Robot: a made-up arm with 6 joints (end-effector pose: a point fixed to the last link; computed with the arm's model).
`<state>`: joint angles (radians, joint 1 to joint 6).
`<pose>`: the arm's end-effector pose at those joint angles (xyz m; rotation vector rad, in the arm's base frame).
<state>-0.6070 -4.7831 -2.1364 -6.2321 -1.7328 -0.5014</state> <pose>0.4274 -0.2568 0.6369 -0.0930 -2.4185 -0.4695</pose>
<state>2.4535 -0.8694 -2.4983 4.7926 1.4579 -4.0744</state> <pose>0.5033 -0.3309 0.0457 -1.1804 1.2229 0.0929</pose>
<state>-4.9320 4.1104 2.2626 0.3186 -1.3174 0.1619</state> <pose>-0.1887 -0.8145 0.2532 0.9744 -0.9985 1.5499</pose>
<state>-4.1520 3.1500 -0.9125 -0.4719 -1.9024 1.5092</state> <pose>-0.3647 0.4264 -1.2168 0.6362 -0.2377 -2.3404</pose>
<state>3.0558 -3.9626 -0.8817 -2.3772 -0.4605 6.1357</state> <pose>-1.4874 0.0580 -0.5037 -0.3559 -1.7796 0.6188</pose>
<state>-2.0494 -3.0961 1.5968 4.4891 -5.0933 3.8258</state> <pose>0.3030 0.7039 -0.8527 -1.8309 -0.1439 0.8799</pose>
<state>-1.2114 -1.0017 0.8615 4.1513 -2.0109 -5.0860</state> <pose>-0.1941 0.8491 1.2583 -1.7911 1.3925 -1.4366</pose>
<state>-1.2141 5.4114 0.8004 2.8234 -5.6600 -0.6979</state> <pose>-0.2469 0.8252 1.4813 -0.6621 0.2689 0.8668</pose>
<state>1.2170 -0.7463 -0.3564 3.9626 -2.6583 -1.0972</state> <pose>-0.4759 -1.0777 1.1060 -0.2669 2.2161 1.9695</pose>
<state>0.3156 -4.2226 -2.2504 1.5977 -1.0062 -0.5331</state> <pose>0.7047 0.1786 0.3577 0.9583 -0.5482 1.3461</pose>
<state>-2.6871 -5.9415 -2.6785 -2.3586 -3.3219 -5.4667</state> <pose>0.0847 0.0136 0.6015 0.0766 -0.9430 0.3998</pose>
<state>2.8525 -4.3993 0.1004 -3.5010 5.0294 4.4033</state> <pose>-1.4835 0.4375 -0.5787 -2.1213 1.8253 0.1025</pose>
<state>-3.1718 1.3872 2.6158 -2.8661 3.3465 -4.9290</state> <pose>-0.5076 -0.0284 -0.0919 -0.3205 -0.6201 1.0316</pose>
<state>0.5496 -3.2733 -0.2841 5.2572 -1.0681 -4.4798</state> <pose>0.3377 0.3420 -1.5259 0.0008 2.3701 1.8054</pose>
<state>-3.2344 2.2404 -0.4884 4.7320 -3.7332 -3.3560</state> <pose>-1.3449 0.1447 -0.6220 0.5725 1.4909 1.4059</pose>
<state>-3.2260 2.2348 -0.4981 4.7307 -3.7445 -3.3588</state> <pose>-1.3516 0.1348 -0.6088 0.5693 1.5124 1.4180</pose>
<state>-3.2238 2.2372 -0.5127 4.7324 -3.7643 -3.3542</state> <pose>-1.3527 0.1336 -0.6037 0.5664 1.5349 1.4336</pose>
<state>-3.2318 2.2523 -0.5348 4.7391 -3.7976 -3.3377</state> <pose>-1.3447 0.1465 -0.6119 0.5642 1.5590 1.4541</pose>
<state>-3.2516 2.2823 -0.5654 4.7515 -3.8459 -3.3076</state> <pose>-1.3254 0.1752 -0.6354 0.5639 1.5853 1.4794</pose>
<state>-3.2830 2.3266 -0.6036 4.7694 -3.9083 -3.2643</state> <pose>-1.2934 0.2178 -0.6733 0.5669 1.6146 1.5078</pose>
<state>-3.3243 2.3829 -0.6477 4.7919 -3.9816 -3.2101</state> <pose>-1.2479 0.2697 -0.7224 0.5752 1.6476 1.5363</pose>
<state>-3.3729 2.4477 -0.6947 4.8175 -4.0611 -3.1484</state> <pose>-1.1898 0.3249 -0.7788 0.5900 1.6833 1.5614</pose>
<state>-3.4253 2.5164 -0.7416 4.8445 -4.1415 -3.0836</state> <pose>-1.1221 0.3771 -0.8373 0.6120 1.7204 1.5804</pose>
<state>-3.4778 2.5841 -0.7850 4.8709 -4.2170 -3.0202</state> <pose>-1.0500 0.4215 -0.8933 0.6401 1.7557 1.5917</pose>
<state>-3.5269 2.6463 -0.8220 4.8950 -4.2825 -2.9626</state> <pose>-0.9793 0.4555 -0.9433 0.6716 1.7854 1.5948</pose>
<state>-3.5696 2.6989 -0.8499 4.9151 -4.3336 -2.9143</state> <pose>-0.9161 0.4792 -0.9852 0.7023 1.8058 1.5909</pose>
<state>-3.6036 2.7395 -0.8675 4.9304 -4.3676 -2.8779</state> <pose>-0.8647 0.4939 -1.0181 0.7276 1.8149 1.5816</pose>
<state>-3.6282 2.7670 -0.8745 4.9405 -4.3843 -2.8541</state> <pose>-0.8273 0.5021 -1.0423 0.7445 1.8125 1.5688</pose>
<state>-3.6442 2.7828 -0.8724 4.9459 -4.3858 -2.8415</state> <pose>-0.8029 0.5063 -1.0592 0.7524 1.8001 1.5544</pose>
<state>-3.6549 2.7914 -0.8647 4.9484 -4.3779 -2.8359</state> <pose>-0.7866 0.5084 -1.0719 0.7543 1.7815 1.5391</pose>
